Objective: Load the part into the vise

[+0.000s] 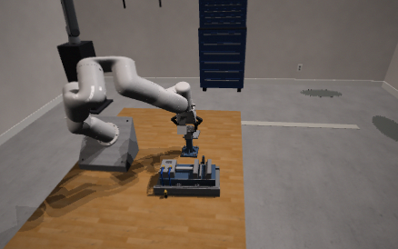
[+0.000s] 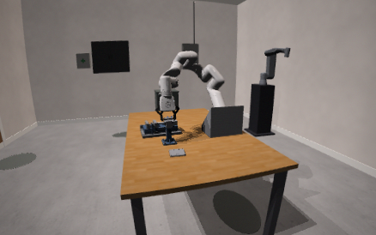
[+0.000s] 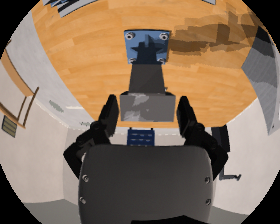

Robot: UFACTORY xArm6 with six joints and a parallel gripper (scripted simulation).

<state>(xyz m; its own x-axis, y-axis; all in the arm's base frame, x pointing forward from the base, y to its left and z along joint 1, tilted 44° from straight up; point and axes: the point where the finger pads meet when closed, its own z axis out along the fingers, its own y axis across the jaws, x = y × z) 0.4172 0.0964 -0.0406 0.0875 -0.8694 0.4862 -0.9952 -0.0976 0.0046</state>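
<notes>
Now: hand 1 cm to the right of the part and 1 cm above it. The rest, counted from my hand: air cylinder (5 cm behind, 23 cm to the right, 9 cm below); air cylinder rod (3 cm ahead, 22 cm to the right, 9 cm below).
</notes>
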